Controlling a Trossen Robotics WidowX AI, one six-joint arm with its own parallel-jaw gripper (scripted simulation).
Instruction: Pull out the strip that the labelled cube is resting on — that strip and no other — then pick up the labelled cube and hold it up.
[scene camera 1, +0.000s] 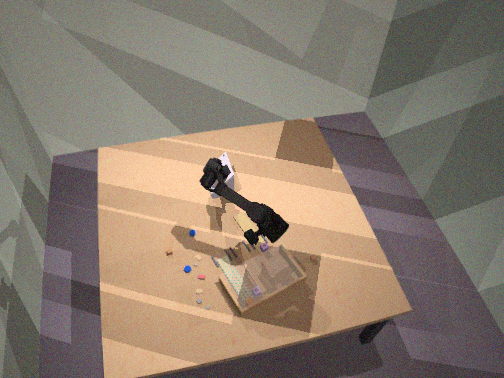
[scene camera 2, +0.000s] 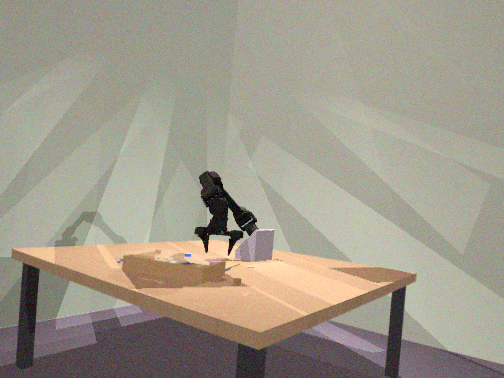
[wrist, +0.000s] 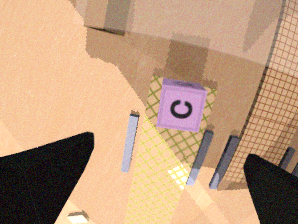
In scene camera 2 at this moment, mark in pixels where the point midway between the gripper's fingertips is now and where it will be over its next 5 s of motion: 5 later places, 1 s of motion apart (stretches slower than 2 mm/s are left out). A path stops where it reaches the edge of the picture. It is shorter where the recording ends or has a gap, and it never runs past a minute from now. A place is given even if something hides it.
My gripper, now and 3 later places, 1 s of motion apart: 217, 254; 213, 263; 218, 259; 227, 253
